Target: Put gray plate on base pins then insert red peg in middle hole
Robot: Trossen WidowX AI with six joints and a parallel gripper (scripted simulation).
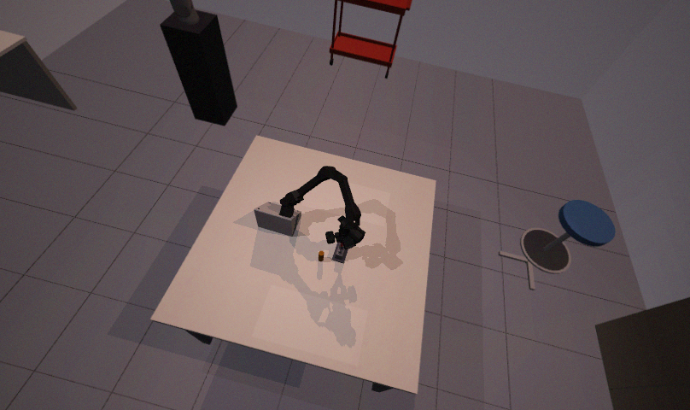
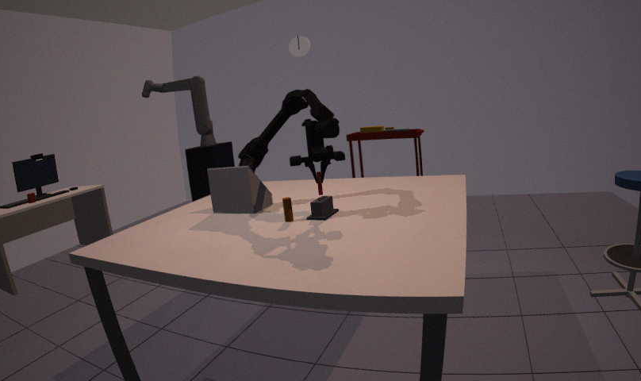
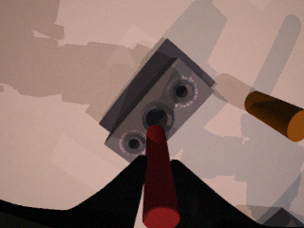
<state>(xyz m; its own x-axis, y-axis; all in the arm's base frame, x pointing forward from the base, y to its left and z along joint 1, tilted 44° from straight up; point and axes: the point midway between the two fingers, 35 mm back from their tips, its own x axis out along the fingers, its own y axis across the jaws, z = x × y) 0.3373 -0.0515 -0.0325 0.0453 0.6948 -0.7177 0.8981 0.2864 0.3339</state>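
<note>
My gripper tip is right at the red peg. From my gripper tip the other things lie so: gray plate 1 cm to the right, 7 cm below; dark base 1 cm to the right, 10 cm below; orange cylinder 10 cm behind, 8 cm to the right, 7 cm below.
</note>
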